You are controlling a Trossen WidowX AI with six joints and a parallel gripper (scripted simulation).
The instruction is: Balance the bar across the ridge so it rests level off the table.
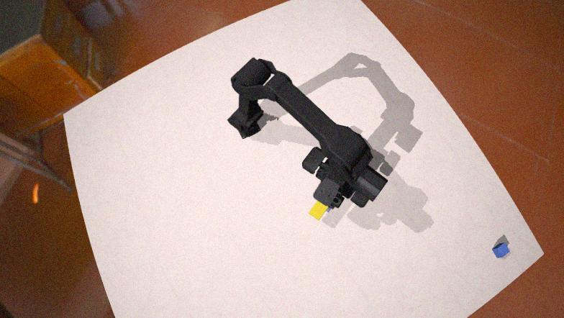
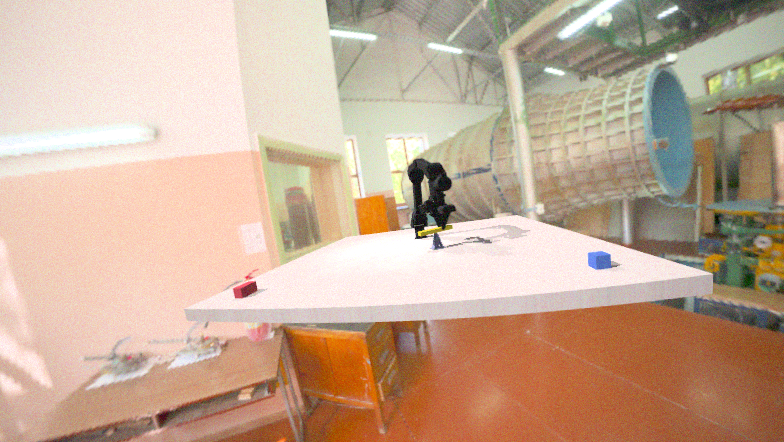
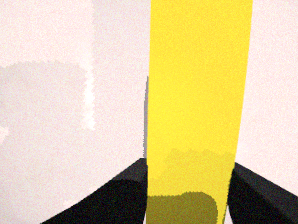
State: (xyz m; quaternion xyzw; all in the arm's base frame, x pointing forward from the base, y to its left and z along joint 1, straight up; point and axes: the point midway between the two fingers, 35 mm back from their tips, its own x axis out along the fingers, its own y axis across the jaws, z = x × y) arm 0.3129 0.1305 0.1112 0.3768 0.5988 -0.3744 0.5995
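The yellow bar lies 30 mm to the right of my gripper tip and 10 mm ahead of it. The rest, counted from my gripper tip: blue cube 430 mm ahead, 370 mm to the left, 60 mm below; then red block 630 mm to the right, 430 mm ahead, 60 mm below.
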